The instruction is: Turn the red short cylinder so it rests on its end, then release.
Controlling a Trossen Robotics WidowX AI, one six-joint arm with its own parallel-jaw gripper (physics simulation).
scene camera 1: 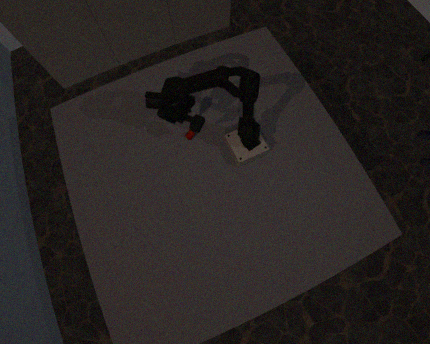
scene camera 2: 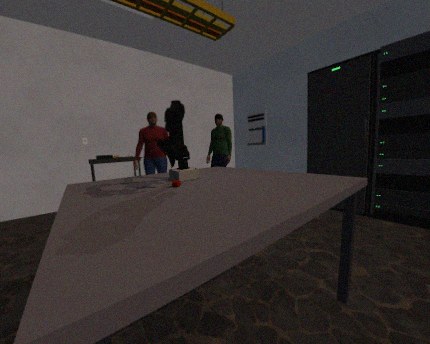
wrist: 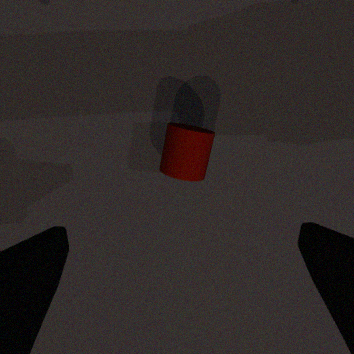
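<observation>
The short red cylinder (scene camera 1: 190,135) (scene camera 2: 176,184) (wrist: 187,152) lies on its side on the table (scene camera 1: 200,225) (scene camera 2: 210,215). In the wrist view its long axis runs nearly up and down, tilted slightly, and its dark end is at the top. My gripper (wrist: 185,236) is open and empty above the table. In the wrist view the cylinder is beyond the fingertips, in line with the gap between them and near its middle. In scene camera 1 the cylinder shows at the edge of the dark hand; the separate fingertips are hard to make out there.
The arm's pale base block (scene camera 1: 240,153) (scene camera 2: 183,174) stands on the table beside the cylinder. Arm shadows fall around the cylinder. Two people, in red (scene camera 2: 151,142) and green (scene camera 2: 220,140), stand beyond the table. Dark server racks (scene camera 2: 342,120) stand at the right.
</observation>
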